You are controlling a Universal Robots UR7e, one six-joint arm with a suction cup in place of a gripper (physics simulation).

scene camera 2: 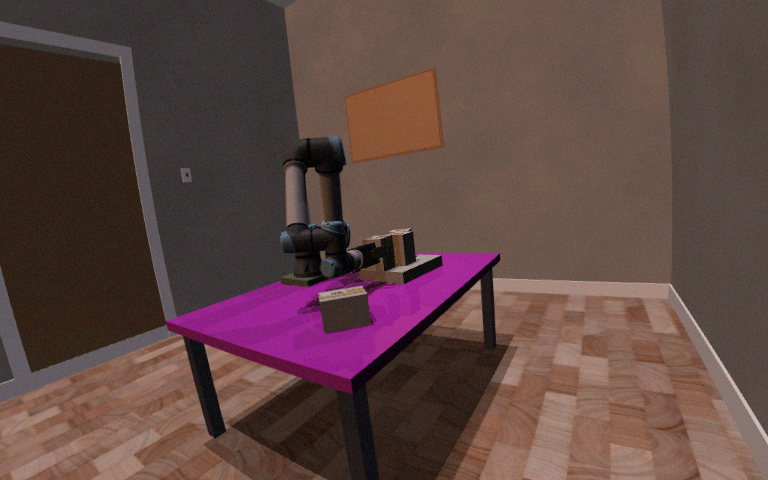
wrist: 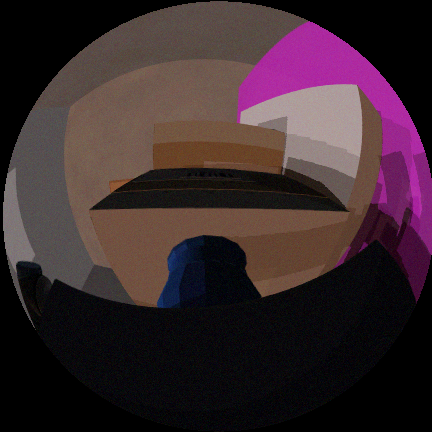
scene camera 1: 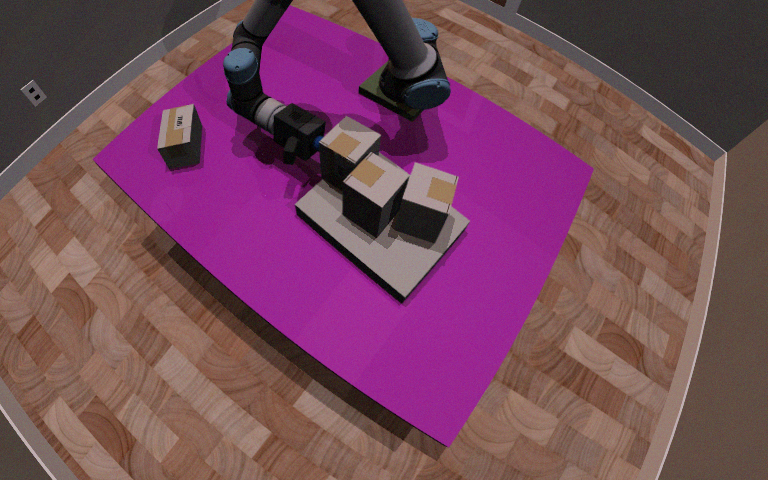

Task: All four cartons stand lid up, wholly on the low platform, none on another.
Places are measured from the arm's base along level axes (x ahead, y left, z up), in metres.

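Where they show: hand at its tool point: (wrist: 206, 248); arm's base at its link origin: (scene camera 2: 309, 273).
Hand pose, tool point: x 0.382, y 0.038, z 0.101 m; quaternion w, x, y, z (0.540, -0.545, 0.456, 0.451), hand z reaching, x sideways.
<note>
Each offset is from my tool point to the centre of the thing. Level surfaces: height alone.
My gripper, a blue suction cup (scene camera 1: 318, 142) (wrist: 207, 255), is shut on a carton @[dx -0.018, dy +0.033, dz -0.014 m] (scene camera 1: 350, 142) (scene camera 2: 388, 254) (wrist: 295, 240), against its side. This carton is upright, lid up, at the back left end of the low platform @[dx +0.016, dy +0.155, dz -0.107 m] (scene camera 1: 390, 271) (scene camera 2: 421, 270) (wrist: 325, 110); whether its base touches the platform is hidden. Two more cartons stand lid up on the platform: one carton @[dx +0.031, dy +0.133, dz -0.015 m] (scene camera 1: 376, 183) close in front of the held one, another carton @[dx -0.018, dy +0.230, dz -0.015 m] (scene camera 1: 428, 198) to its right. The fourth carton @[dx +0.144, dy -0.418, dz -0.084 m] (scene camera 1: 180, 135) (scene camera 2: 344, 310) lies on its side on the table, barcode face up, far from the platform.
The purple table @[dz -0.130 m] (scene camera 1: 351, 350) (scene camera 2: 271, 322) (wrist: 325, 55) bears everything. The arm's green base plate (scene camera 1: 373, 90) (scene camera 2: 300, 279) is behind the platform. The arm's dark wrist (scene camera 1: 297, 130) hangs low over the table, between the fourth carton and the platform.
</note>
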